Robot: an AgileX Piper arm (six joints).
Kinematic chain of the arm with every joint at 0, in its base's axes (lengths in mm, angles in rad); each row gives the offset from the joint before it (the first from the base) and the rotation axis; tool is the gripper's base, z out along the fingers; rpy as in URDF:
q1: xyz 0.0 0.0 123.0 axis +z
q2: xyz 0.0 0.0 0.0 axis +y
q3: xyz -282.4 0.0 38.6 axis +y
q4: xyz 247.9 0.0 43.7 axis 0.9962 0 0.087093
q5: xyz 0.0 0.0 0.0 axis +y
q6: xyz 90.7 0.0 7.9 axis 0.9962 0 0.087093
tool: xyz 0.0 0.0 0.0 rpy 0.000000 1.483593 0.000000
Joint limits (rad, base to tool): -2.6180..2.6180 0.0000..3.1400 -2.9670..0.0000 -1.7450..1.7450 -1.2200..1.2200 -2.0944..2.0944
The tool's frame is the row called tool.
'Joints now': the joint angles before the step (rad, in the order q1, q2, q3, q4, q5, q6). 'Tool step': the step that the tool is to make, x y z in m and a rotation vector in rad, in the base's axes. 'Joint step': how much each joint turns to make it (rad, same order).
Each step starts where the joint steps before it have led.
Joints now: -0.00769 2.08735 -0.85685 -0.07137 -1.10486 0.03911
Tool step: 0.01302 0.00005 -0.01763 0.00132 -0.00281 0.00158
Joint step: 0.00001 0.08276 -0.05958 -0.00089 -0.02604 -0.00001
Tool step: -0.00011 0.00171 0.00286 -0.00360 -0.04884 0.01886
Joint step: 0.00000 0.00502 -0.00003 -0.01862 -0.05404 0.00000
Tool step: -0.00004 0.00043 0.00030 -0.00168 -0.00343 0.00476
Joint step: -0.00001 -0.00001 0.00001 -0.00504 -0.00346 0.00001
